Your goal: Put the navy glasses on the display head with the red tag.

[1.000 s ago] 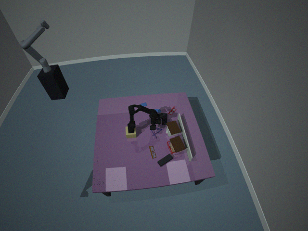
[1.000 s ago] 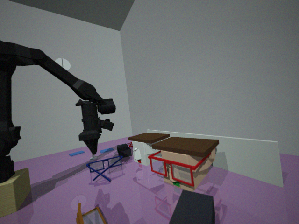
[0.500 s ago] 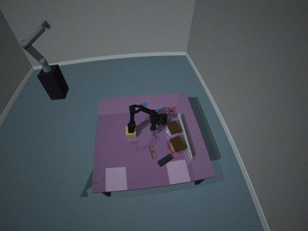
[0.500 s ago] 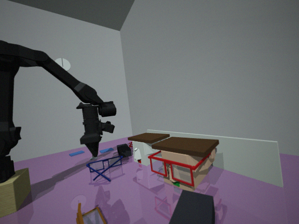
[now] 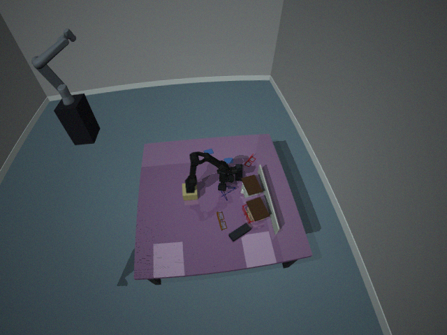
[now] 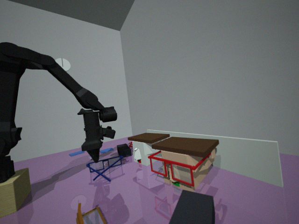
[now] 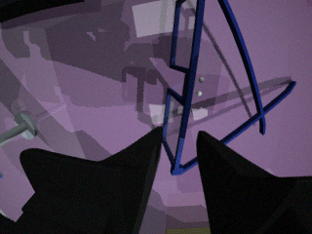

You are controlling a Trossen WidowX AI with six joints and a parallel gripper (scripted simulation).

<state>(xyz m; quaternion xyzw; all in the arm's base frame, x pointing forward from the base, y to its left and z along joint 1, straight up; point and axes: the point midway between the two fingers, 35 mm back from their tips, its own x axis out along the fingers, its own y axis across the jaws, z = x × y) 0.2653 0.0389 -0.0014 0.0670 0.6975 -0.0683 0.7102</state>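
Now: the post stand 200 mm to the left of my gripper tip and 20 mm below it. From my gripper tip the other things lie so: pale display head (200 mm ahead, 50 mm to the right, 10 mm above); then upright panel (350 mm ahead, 150 mm to the right, 10 mm above); then tan display head (210 mm ahead, 270 mm to the right, 10 mm above).
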